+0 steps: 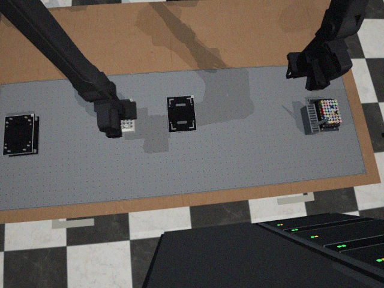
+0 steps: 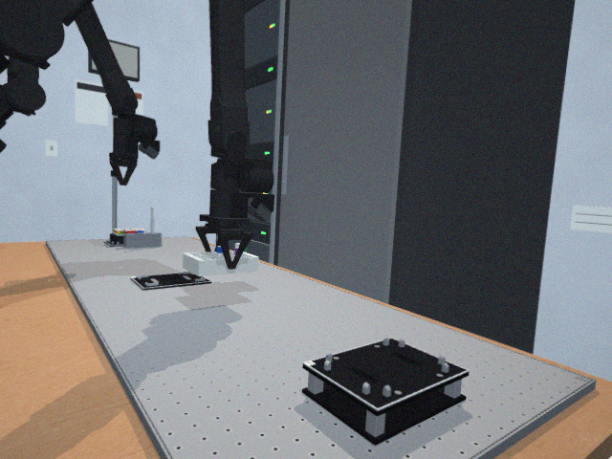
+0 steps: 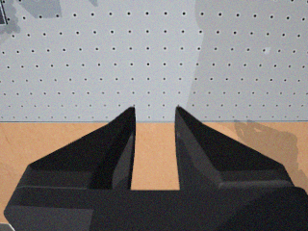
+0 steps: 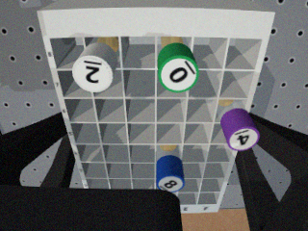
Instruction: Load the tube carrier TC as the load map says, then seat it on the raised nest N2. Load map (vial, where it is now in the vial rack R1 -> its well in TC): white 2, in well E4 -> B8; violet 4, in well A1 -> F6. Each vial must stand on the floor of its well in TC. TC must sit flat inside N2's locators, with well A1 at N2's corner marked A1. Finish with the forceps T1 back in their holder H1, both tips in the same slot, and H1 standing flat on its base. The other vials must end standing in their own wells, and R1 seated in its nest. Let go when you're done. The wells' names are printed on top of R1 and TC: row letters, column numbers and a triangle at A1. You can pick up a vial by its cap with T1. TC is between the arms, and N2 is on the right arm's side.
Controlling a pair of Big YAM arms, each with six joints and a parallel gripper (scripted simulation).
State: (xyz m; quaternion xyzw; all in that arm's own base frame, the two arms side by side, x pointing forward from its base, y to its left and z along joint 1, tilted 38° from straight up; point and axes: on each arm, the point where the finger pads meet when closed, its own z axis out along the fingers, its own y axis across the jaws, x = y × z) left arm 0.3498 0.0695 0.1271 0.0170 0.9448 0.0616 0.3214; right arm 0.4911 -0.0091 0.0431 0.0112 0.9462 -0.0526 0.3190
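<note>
Right now the raised nest N2 is 20 mm ahead of my right hand, 430 mm to the right of it and 60 mm below it. The rest, counted from my right hand: grey holder H1: 40 mm ahead, 800 mm to the left, 80 mm below; then tube carrier TC: right at my right hand.
</note>
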